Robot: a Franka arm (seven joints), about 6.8 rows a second.
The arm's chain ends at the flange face. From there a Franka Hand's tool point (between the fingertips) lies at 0.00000 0.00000 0.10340 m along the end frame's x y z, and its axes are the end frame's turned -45 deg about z.
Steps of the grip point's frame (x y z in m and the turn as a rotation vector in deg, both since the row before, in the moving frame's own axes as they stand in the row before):
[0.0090 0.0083 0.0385 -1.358 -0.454 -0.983]
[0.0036 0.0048 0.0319 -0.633 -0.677 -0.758]
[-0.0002 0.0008 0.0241 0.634 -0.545 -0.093]
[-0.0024 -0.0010 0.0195 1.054 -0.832 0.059]
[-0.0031 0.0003 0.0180 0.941 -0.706 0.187]
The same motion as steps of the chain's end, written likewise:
[0.0111 -0.0028 0.0385 -1.281 0.639 -0.983]
[0.0060 -0.0008 0.0319 -0.926 -0.031 -0.758]
[0.0019 0.0008 0.0241 0.063 -0.834 -0.093]
[0.0000 0.0013 0.0195 0.157 -1.334 0.059]
[0.0001 0.0027 0.0180 0.166 -1.165 0.187]

